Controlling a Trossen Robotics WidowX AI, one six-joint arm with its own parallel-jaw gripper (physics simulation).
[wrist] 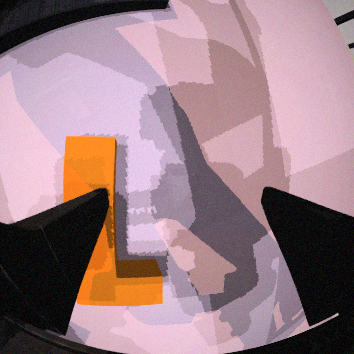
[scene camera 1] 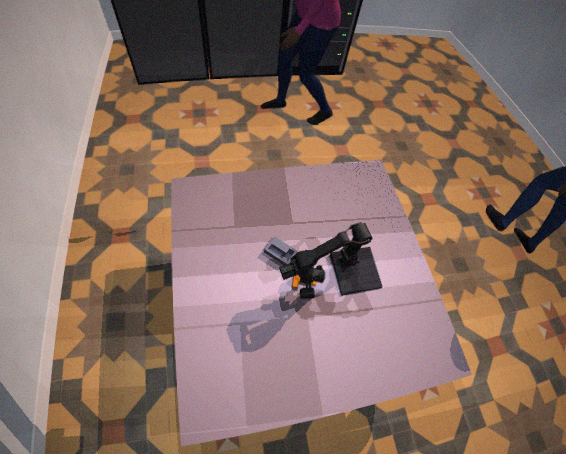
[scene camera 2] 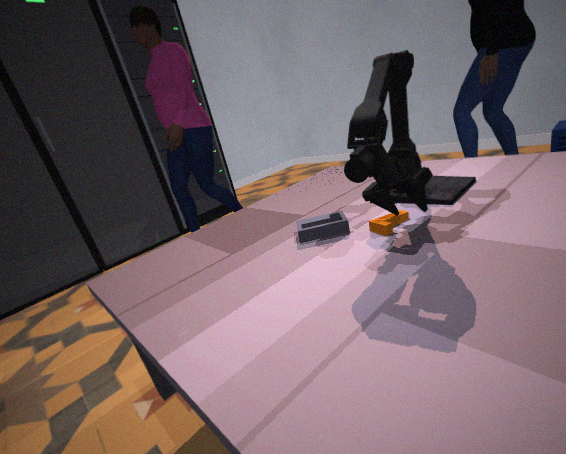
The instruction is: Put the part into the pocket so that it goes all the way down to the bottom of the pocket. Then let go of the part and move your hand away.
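The orange L-shaped part lies flat on the table. In the wrist view its long arm runs up the left side and its short arm points right at the bottom. My gripper is open and empty, pointing down low above the table. In the wrist view the left finger overlaps the long arm and hides some of it; the right finger is well to the right of the part. The grey block with the pocket stands apart from the part, its pocket facing up and empty.
The arm's black base plate sits on the pink table, close to the part. Dark cabinets and two people stand beyond the table. The arm casts shadows over the table around the part.
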